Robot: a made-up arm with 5 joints.
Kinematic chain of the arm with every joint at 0, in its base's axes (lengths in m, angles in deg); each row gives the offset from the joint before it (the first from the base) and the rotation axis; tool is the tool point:
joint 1: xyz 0 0 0.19 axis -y
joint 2: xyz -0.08 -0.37 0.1 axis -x
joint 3: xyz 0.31 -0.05 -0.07 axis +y
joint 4: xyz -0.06 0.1 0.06 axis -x
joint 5: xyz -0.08 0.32 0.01 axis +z
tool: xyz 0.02 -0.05 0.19
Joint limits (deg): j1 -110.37..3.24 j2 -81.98..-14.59 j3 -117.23..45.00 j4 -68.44..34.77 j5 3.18..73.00
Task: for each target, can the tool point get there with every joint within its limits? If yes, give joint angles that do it. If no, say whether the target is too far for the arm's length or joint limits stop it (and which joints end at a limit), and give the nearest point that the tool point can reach.
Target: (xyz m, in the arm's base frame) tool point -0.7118 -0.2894 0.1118
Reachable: no: joint limits stop it (at a limit: joint 2, joint 3, joint 4, joint 5) | nearest point -0.2648 -0.2991 0.1609 | short by 0.450 m
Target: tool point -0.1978 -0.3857 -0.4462
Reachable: no: joint limits stop it (at a limit: joint 1, joint 2, joint 3, joint 4) | nearest point -0.0514 -0.6597 -0.2879 | short by 0.349 m
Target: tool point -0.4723 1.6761 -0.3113
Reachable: no: too far | nearest point -0.0366 0.0898 -0.0373 | short by 1.668 m
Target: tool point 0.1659 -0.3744 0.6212
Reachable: yes | joints -8.93 -23.29 -5.83 -42.09 40.75
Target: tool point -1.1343 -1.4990 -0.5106
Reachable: no: too far | nearest point -0.0487 -0.6683 -0.3005 | short by 1.383 m
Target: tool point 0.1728 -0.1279 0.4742
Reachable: yes | joints -38.35 -39.37 -51.51 -2.13 35.32
